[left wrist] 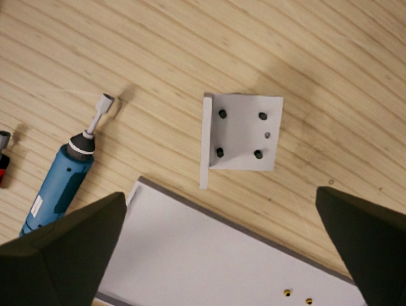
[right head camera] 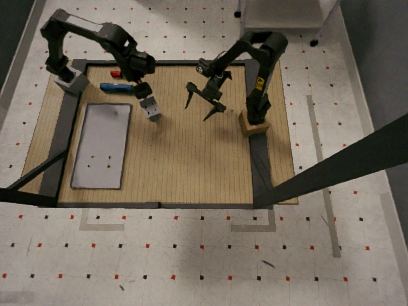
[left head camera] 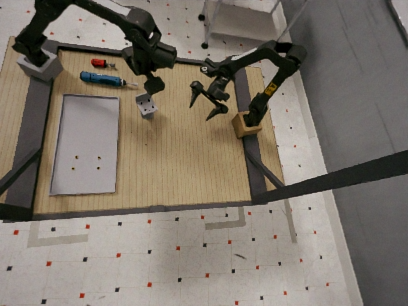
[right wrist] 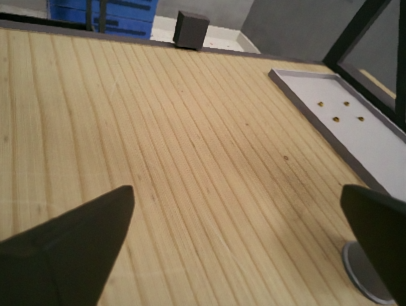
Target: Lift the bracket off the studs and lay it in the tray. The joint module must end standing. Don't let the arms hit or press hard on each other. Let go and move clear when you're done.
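Places are measured from the left arm's base along level axes (x ahead, y left, z up), in metres.
Pixels of known places: left gripper, fingertip midpoint: (left wrist: 220, 198) (left head camera: 143, 84); right gripper, fingertip midpoint: (right head camera: 194, 114) (left head camera: 198, 114) (right wrist: 235, 194); left arm's base, link origin: (right head camera: 67, 76) (left head camera: 37, 58); right arm's base, link origin: (right head camera: 255, 118) (left head camera: 250, 120).
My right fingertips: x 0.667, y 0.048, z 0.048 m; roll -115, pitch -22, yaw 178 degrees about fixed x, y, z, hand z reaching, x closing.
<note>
For each thing: its top centre in the pictures, then the offset to it from my right fingertips. "*": a spot on its surface instead.
- round dark part, surface spot: (right wrist: 367, 275) * dz -0.106, dx -0.187, dy -0.018 m
- shallow grey tray, top centre: (left wrist: 235, 300) (right wrist: 381, 141) (left head camera: 87, 140) (right head camera: 101, 142) dz -0.108, dx -0.358, dy -0.257 m
- blue driver, top centre: (left wrist: 55, 187) (left head camera: 109, 77) (right head camera: 122, 86) dz -0.083, dx -0.419, dy +0.033 m
- red tool, top centre: (left head camera: 102, 61) (right head camera: 119, 72) dz -0.095, dx -0.488, dy +0.103 m
The light grey L-shaped bracket (left head camera: 145, 105) (right head camera: 149, 107) (left wrist: 242, 132) sits with dark studs through its holes, one flange upright. The joint module beneath is mostly hidden; a round dark part (right wrist: 367, 275), possibly the module, shows behind a finger. The shallow grey tray (left head camera: 90, 125) (right head camera: 102, 130) (left wrist: 190, 245) (right wrist: 305, 85) lies left of the bracket in the head views. My left gripper (left head camera: 154, 86) (right head camera: 143, 91) (left wrist: 220, 198) is open and empty above the bracket, not touching it in the wrist view. My right gripper (left head camera: 200, 113) (right head camera: 196, 114) (right wrist: 235, 194) is open and empty, raised right of the bracket.
A blue driver (left head camera: 102, 79) (right head camera: 116, 88) (left wrist: 60, 185) and a red tool (left head camera: 99, 63) (right head camera: 116, 74) lie behind the tray. Several small brass pieces show in the tray. Dark frame rails edge the table. The two arms are apart.
</note>
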